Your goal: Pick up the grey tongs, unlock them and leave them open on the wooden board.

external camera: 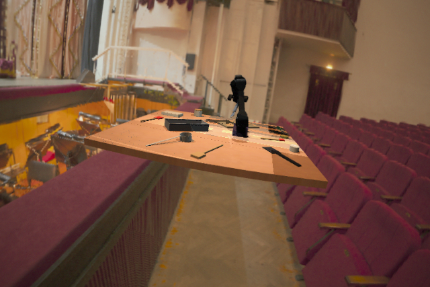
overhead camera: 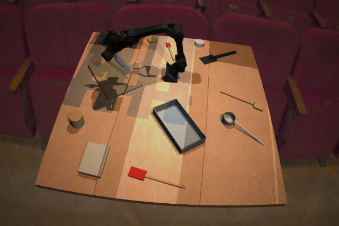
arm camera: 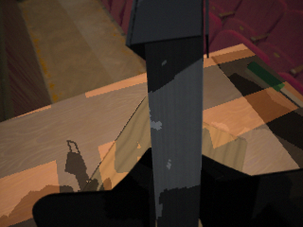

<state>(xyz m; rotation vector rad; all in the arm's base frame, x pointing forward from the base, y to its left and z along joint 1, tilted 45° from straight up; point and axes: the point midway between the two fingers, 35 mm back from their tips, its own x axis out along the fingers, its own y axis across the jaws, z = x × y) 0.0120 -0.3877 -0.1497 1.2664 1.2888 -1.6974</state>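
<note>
My gripper tip is now 30 mm to the right of the wooden board and 180 mm above it. Also, from my gripper tip: black spatula 230 mm behind, 760 mm to the left, 190 mm below; white block 630 mm ahead, 180 mm below; red spatula 710 mm ahead, 290 mm to the left, 180 mm below.
</note>
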